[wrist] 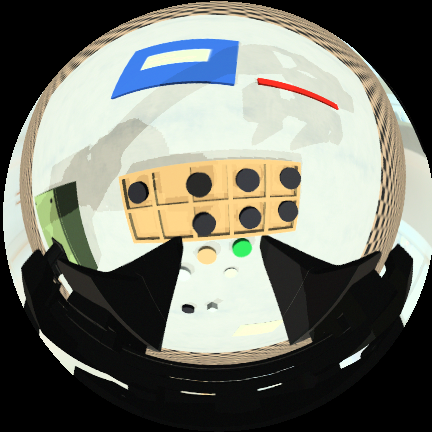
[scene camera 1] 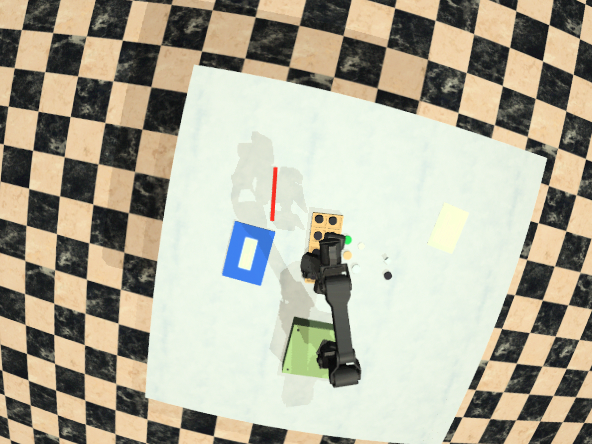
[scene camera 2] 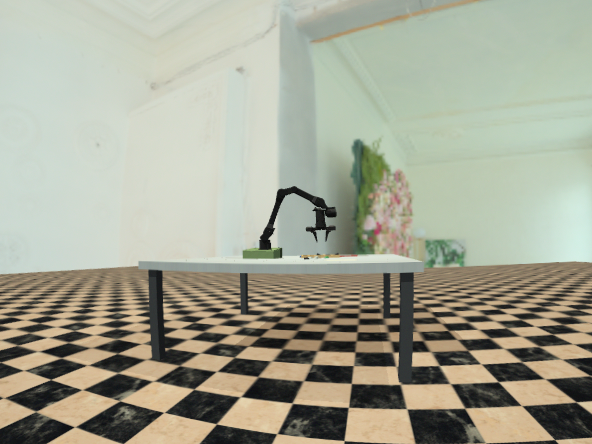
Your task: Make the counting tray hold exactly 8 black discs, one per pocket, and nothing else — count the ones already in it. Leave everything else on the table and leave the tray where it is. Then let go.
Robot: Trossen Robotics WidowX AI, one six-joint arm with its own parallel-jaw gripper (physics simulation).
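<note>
The tan counting tray (scene camera 1: pixel 326 227) (wrist: pixel 175 184) has two rows of pockets. In the wrist view, black discs lie in several pockets, one in each: the far row has a disc (wrist: pixel 138 192) at its left end, a bare second pocket, then three discs. The near row has two bare pockets at the left, then three discs. A loose black disc (scene camera 1: pixel 388 275) (wrist: pixel 188 308) lies on the table, right of the tray in scene camera 1. My gripper (scene camera 2: pixel 321 241) (wrist: pixel 221 241) is open and empty, well above the table; the arm hides part of the tray in scene camera 1.
Beside the tray lie a green disc (scene camera 1: pixel 348 240) (wrist: pixel 242 247), a tan disc (scene camera 1: pixel 347 255) (wrist: pixel 207 255), a white disc (scene camera 1: pixel 356 268), a cream disc (scene camera 1: pixel 361 246) and a small grey piece (scene camera 1: pixel 385 256). Also present: yellow sheet (scene camera 1: pixel 448 228), blue plate (scene camera 1: pixel 232 250), red bar (scene camera 1: pixel 273 195), green base (scene camera 1: pixel 305 350).
</note>
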